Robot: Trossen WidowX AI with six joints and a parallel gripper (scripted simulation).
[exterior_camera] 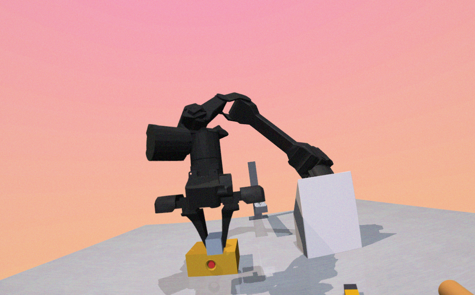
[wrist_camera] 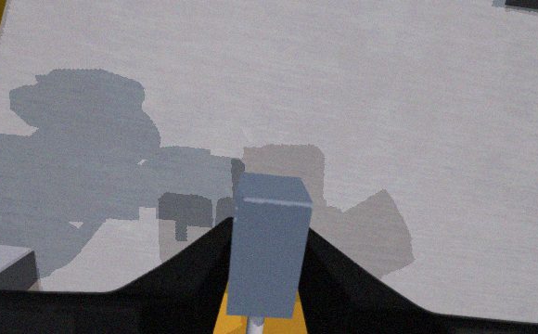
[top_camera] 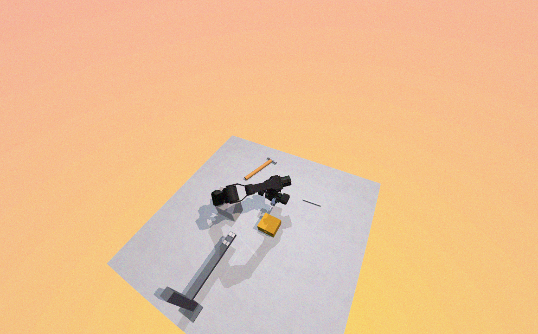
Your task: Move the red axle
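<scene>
Now: the yellow beam 12 cm to the right of my gripper tip, 6 cm below it and 4 cm ahead of it. Round my gripper tip: thin grey rod 19 cm ahead, 17 cm to the left, 8 cm below; then blue-grey block 2 cm to the right, 1 cm above; then yellow-handled tool 19 cm behind, 9 cm to the left, 8 cm below.
</scene>
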